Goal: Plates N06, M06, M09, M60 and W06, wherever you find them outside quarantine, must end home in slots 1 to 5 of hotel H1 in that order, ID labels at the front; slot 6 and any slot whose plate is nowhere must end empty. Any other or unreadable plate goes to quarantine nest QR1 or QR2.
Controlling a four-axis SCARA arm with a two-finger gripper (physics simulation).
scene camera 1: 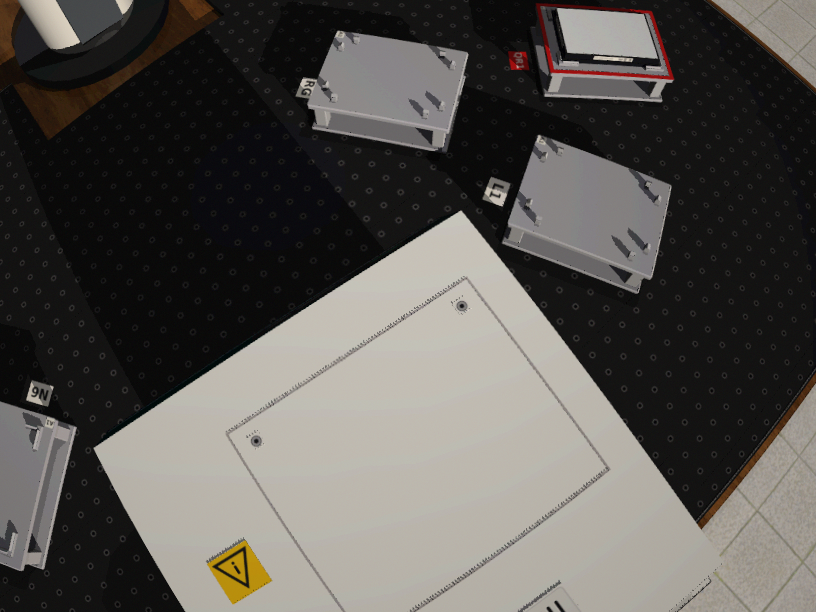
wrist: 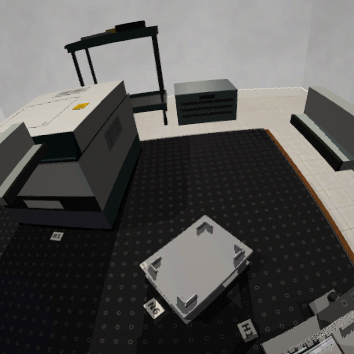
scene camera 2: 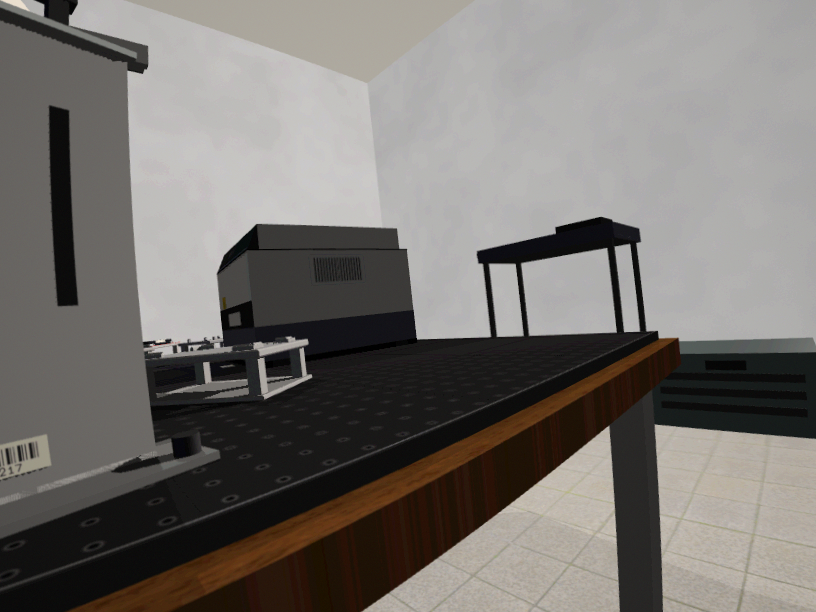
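Where they show: gripper, between the fingertips: (wrist: 162,114) (scene camera 2: 134,99); arm's base, origin of its link: (scene camera 1: 92,24).
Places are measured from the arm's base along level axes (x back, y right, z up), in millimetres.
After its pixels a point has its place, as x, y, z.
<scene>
My gripper (wrist: 162,114) @[-449, 396, 357] is open and empty, its two fingers at the left and right edges of the wrist view. It points over nest N6 (wrist: 195,265) @[-510, 407, 63] (scene camera 1: 16,484) @[-546, 387, 63], which holds no plate. Part of hotel H1 (scene camera 2: 98,230) @[-393, 633, 146] shows as a tall grey body in scene camera 2; its slots face away. In the wrist view a small part of its base shows at the bottom right, by the H1 tag (wrist: 247,330) @[-403, 480, 13]; its slot contents cannot be read. A plate with a white top (scene camera 1: 609,32) @[-569, -468, 77] sits in red-rimmed nest QR1 (scene camera 1: 606,71) @[-603, -425, 62]; its label is too small to read. QR2 does not show.
Nests RG (scene camera 1: 388,79) @[-447, -209, 63] and L1 (scene camera 1: 593,204) @[-714, -266, 63] bear no plate. The big white-topped device (scene camera 1: 421,421) @[-781, 49, 264] (scene camera 2: 329,289) @[-781, 243, 141] (wrist: 107,175) @[-708, 234, 120] stands beside tag R1 (wrist: 56,236) @[-627, 76, 13]. The arm's round base (scene camera 1: 85,59) @[-82, 43, 20] is at top left. The table's wooden edge (scene camera 2: 421,474) @[-511, 740, 0] (wrist: 310,192) @[-696, 737, -1] bounds the black mat.
</scene>
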